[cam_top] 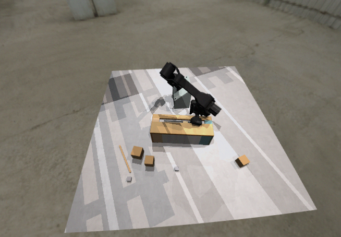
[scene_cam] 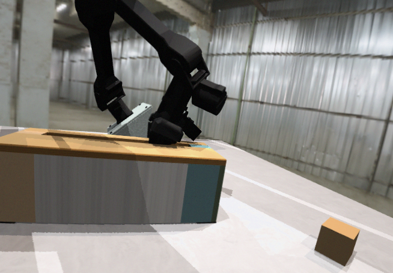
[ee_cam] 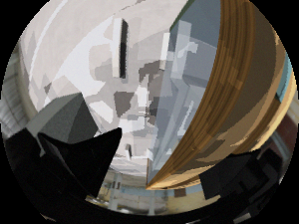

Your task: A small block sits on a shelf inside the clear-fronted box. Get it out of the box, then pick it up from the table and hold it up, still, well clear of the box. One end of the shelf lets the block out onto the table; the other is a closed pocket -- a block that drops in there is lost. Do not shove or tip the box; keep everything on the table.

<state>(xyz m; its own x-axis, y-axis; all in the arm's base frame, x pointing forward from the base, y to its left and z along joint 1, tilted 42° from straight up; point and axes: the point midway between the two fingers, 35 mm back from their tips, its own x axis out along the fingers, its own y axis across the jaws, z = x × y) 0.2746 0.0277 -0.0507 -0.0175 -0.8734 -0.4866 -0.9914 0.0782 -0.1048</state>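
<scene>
My gripper tip is now 6 cm to the left of the long box, 3 cm short of it and 2 cm above it. Also, from my gripper tip: thin stick (44 cm to the right, 22 cm ahead, 8 cm below).
</scene>
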